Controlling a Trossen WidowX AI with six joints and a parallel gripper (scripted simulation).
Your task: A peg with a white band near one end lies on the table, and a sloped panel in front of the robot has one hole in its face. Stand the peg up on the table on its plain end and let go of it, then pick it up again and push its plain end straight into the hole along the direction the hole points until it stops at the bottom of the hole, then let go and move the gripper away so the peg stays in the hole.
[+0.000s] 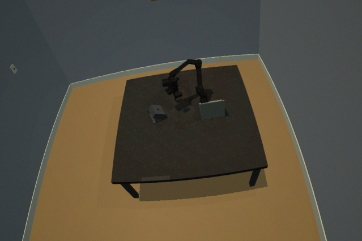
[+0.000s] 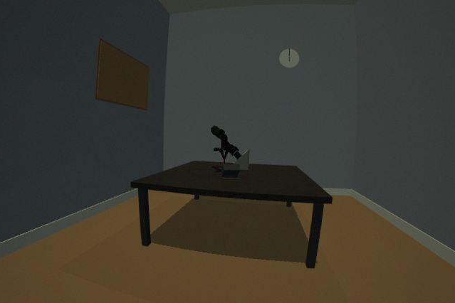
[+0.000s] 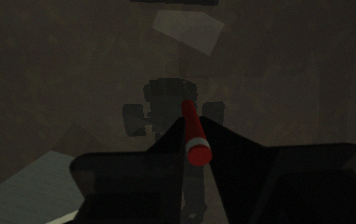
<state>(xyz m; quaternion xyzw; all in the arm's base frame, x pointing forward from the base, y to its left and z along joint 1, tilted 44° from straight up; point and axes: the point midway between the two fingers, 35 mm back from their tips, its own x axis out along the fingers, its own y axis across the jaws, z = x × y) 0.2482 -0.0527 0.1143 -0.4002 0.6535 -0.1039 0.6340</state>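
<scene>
Right now my gripper tip is 190 mm short of the grey sloped panel, 80 mm to the right of it and 70 mm above it. Also, from my gripper tip: peg 20 mm above.
</scene>
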